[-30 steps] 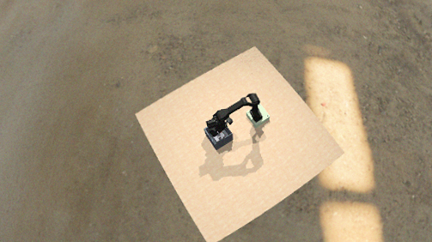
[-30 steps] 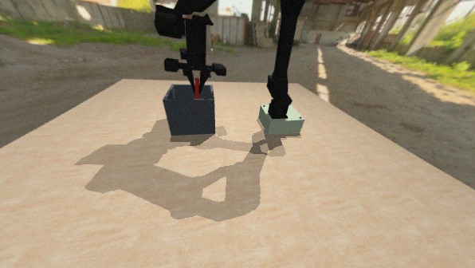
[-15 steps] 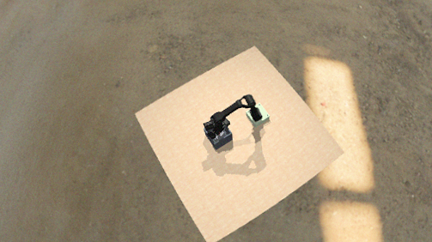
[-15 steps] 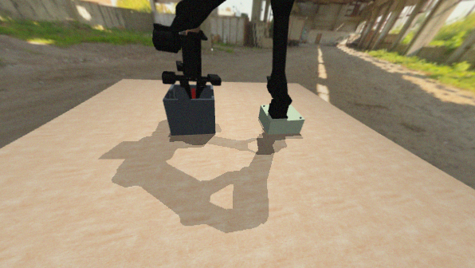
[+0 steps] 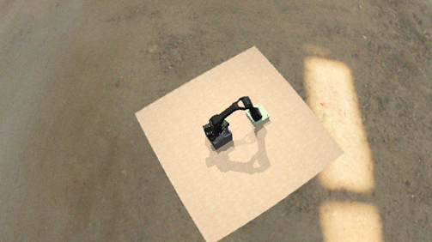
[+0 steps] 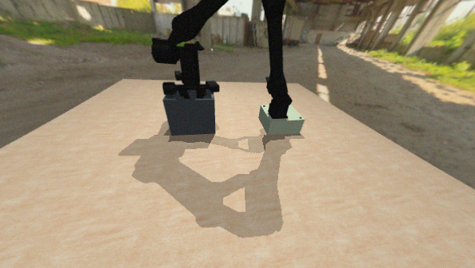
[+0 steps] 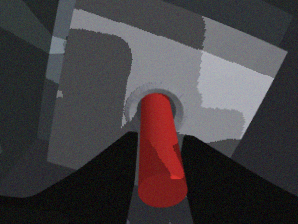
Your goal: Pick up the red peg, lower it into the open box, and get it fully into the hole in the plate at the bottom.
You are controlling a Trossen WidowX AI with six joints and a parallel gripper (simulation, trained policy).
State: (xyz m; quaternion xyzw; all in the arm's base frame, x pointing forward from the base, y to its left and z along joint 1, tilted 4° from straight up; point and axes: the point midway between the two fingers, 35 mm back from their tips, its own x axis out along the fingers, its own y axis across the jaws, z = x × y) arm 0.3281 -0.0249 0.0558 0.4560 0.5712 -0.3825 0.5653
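My gripper tip is now 10 mm to the left of the red peg. The rest, counted from my gripper tip: plate: 20 mm below, 10 mm to the right, 10 mm ahead.
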